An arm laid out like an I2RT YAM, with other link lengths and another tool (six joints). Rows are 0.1 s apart.
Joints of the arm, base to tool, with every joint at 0 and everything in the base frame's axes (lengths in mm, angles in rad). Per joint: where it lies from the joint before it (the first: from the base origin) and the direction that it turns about. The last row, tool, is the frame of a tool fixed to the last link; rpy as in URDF.
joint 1: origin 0 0 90.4 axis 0 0 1
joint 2: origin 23 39 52.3 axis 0 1 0
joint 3: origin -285.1 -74.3 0 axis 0 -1 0
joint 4: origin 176.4 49.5 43.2 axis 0 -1 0
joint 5: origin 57 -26.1 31.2 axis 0 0 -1
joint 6: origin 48.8 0 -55.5 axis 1 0 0
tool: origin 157 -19 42 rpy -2.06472 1.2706 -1.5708
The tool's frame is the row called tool.
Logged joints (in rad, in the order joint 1, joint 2, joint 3, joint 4, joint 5, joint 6), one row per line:
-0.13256 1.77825 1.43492 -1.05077 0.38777 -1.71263
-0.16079 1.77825 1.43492 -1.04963 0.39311 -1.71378
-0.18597 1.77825 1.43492 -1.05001 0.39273 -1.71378
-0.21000 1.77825 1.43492 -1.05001 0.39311 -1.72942
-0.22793 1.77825 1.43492 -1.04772 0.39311 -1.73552
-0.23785 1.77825 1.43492 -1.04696 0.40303 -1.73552
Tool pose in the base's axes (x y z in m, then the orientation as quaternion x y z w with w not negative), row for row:
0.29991 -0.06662 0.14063 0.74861 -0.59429 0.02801 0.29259
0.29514 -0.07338 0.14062 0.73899 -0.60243 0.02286 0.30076
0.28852 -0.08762 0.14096 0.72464 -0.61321 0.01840 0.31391
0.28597 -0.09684 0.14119 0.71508 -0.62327 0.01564 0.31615
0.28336 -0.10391 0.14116 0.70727 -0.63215 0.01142 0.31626
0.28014 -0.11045 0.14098 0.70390 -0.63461 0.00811 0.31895
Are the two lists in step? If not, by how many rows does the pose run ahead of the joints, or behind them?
The pose runs 2 rows behind the joints: the pose in row i belongs to the joints in row i - 2.
